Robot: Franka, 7 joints.
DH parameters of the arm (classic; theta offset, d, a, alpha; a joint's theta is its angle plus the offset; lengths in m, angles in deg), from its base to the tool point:
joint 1: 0 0.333 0 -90
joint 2: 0 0 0 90
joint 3: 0 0.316 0.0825 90
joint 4: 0 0 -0.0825 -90
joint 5: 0 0.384 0 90
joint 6: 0 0 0.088 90
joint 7: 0 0.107 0 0
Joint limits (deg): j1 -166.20..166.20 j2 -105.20..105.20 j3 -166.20..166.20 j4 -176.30..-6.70 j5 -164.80..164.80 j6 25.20..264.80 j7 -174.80..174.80
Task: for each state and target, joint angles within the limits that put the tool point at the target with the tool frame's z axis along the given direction. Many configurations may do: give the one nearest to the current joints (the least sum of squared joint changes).
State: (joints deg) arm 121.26 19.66 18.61 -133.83 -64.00 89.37 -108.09
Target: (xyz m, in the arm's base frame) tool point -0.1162 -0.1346 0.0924 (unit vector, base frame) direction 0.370 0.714 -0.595
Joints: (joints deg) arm 146.39 46.19 59.21 -164.83 -58.31 102.87 -108.09
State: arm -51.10 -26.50 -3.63 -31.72 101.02 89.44 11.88
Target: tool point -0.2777 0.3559 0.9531 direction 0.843 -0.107 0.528
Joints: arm -74.32 -70.25 -34.12 -61.00 81.50 89.56 11.88
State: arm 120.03 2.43 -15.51 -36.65 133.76 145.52 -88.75
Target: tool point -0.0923 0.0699 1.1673 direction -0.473 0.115 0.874
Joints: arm 79.80 -16.30 29.98 -32.83 99.43 163.26 -88.75
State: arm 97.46 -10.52 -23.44 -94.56 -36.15 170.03 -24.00
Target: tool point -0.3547 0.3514 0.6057 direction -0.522 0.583 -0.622
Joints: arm 138.54 -19.60 -3.78 -129.55 -10.13 161.25 -24.00
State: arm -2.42 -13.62 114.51 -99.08 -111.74 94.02 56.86
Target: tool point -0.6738 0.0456 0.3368 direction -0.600 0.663 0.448
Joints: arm 30.64 -33.58 146.59 -105.11 -125.46 105.24 56.86
